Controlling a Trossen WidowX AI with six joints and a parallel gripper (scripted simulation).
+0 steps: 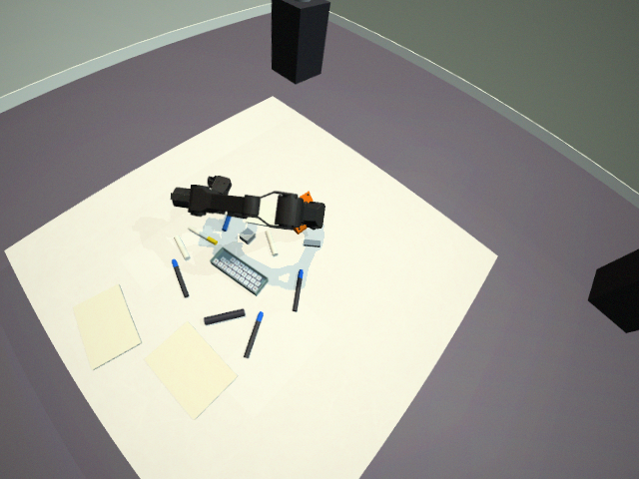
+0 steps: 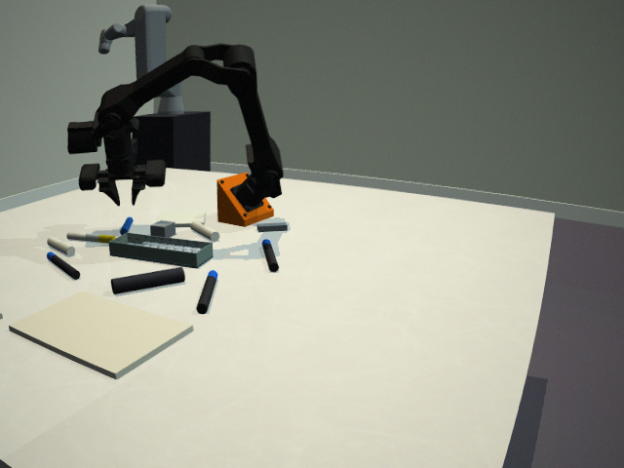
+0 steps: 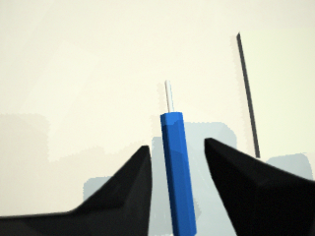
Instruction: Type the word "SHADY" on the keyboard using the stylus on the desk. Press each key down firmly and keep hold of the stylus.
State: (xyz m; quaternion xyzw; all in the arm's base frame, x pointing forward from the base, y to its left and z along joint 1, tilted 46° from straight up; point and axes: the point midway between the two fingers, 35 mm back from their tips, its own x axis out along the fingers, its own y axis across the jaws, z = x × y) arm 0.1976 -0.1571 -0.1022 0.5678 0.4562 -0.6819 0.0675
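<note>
Now: the blue stylus 1 cm behind my gripper tip, 1 cm to the right of it and 4 cm below it. Also, from my gripper tip: grey stylus tip 4 cm behind, 3 cm to the right, 4 cm below; yellow-tipped white pen 12 cm ahead, 2 cm to the left, 4 cm below; grey cube 1 cm ahead, 12 cm to the left, 4 cm below.
</note>
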